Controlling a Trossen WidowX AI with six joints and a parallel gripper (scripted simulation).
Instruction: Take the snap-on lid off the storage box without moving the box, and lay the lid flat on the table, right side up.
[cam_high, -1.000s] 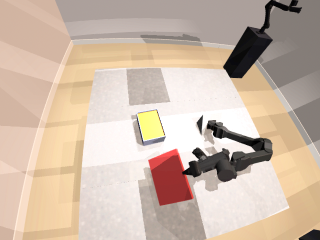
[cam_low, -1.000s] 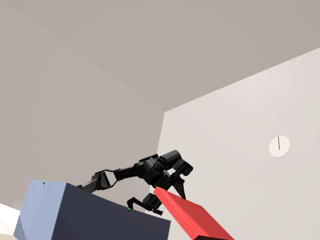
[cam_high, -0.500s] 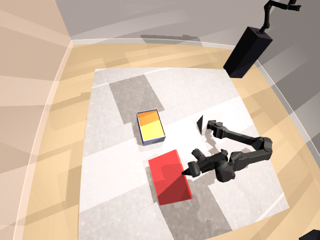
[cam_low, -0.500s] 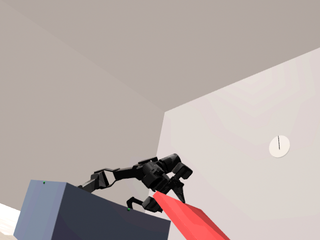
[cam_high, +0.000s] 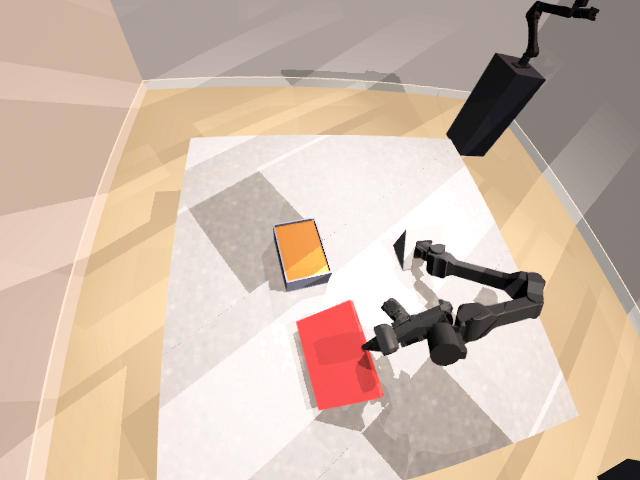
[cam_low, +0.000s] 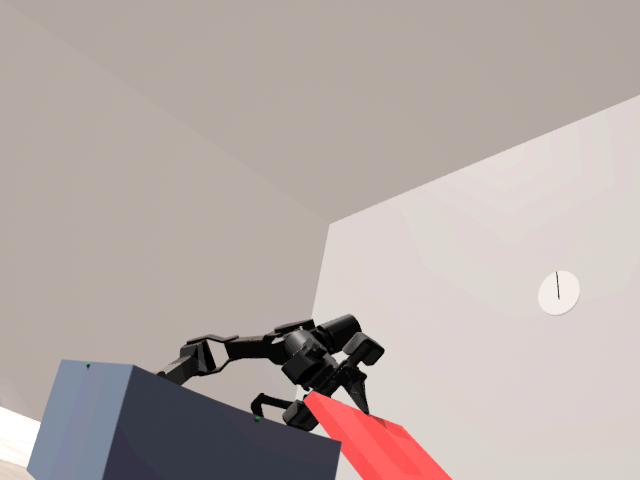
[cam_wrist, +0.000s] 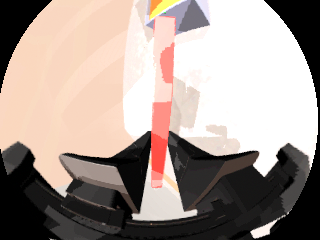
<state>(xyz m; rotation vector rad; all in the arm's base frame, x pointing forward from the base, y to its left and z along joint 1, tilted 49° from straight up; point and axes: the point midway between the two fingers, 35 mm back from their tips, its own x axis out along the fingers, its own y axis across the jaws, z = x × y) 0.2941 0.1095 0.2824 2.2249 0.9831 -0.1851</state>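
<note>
My gripper tip is 6 cm short of the red lid, 1 cm to the right of it and 5 cm above it. The rest, counted from my gripper tip: storage box (11 cm ahead, 31 cm to the right, 11 cm below).
</note>
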